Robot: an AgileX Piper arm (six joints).
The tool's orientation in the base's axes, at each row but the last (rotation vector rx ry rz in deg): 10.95, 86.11, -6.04; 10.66, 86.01, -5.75; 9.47, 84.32, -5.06; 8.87, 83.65, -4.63; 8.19, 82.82, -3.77
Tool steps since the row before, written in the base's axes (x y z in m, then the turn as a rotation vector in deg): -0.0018, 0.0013, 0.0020, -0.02, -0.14, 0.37; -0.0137, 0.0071, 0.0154, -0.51, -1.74, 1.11; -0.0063, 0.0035, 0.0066, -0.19, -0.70, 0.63; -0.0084, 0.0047, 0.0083, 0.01, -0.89, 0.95; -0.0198, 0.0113, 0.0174, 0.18, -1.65, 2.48
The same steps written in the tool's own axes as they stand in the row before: -0.0021, 0.0011, -0.0019, -0.38, -0.12, 0.03; -0.0159, 0.0054, -0.0138, -1.23, -1.73, -0.11; -0.0070, 0.0028, -0.0062, -0.67, -0.68, -0.01; -0.0090, 0.0039, -0.0081, -0.98, -0.82, 0.24; -0.0193, 0.0096, -0.0190, -2.50, -1.47, 0.70
